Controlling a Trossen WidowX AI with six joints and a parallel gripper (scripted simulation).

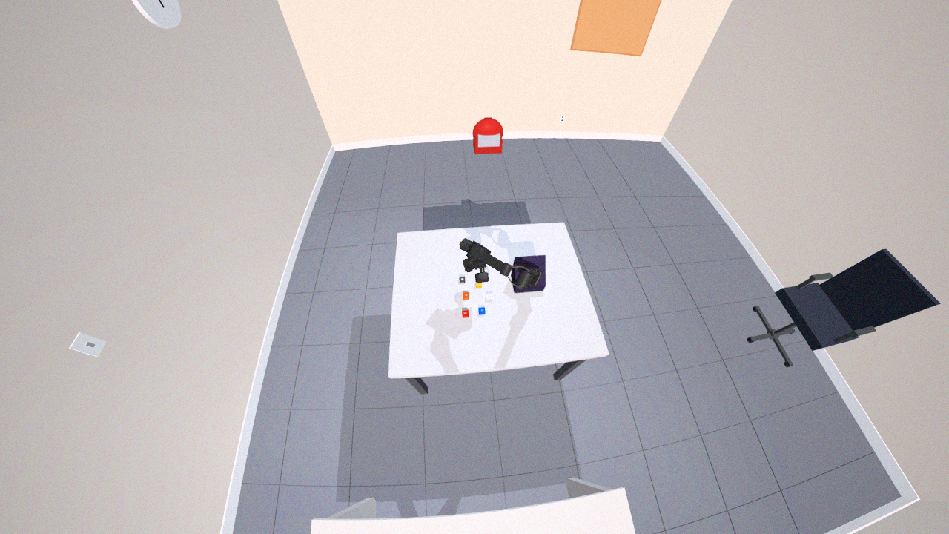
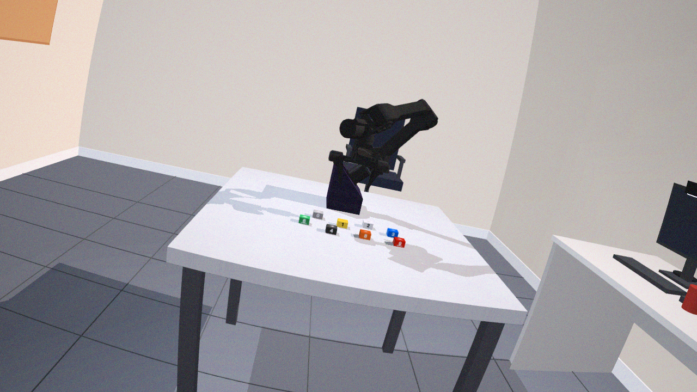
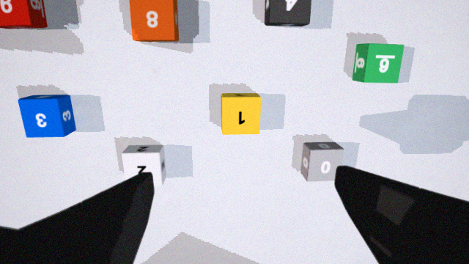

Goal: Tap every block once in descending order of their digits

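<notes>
Right now the red block is 70 mm ahead of my gripper tip, 170 mm to the left of it and 120 mm below it. Round my gripper tip: orange block 8: 70 mm ahead, 70 mm to the left, 120 mm below; white block 2: 50 mm behind, 70 mm to the left, 120 mm below; yellow block marked 1: 10 mm to the right, 120 mm below.
</notes>
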